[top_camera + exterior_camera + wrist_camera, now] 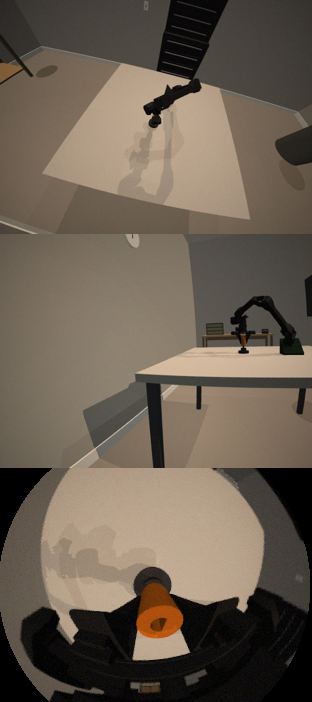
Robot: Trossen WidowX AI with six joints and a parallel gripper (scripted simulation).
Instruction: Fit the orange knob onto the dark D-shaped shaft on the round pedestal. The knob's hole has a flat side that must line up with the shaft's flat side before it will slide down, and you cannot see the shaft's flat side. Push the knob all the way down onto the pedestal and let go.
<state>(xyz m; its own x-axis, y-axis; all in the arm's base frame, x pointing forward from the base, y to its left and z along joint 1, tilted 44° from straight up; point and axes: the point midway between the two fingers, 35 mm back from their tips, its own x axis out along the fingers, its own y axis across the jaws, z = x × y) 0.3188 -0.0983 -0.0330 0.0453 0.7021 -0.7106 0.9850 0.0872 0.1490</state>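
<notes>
My gripper tip is now 20 mm below the orange knob. Also, from my gripper tip: dark round pedestal (40 mm below).
</notes>
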